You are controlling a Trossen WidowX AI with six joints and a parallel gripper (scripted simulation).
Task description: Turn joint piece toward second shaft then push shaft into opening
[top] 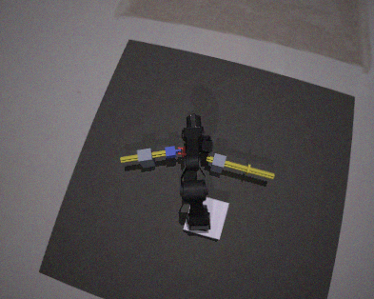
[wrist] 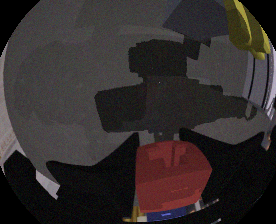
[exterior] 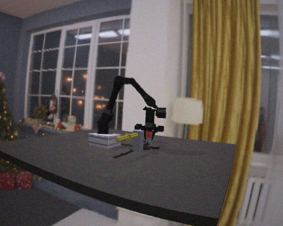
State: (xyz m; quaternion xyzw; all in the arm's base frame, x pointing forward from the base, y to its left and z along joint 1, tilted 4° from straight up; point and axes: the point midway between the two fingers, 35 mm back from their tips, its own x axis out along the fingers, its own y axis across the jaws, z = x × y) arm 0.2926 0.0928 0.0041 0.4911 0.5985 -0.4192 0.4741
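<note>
The red joint piece is 10 mm to the left of my gripper tip and 40 mm above it.
</note>
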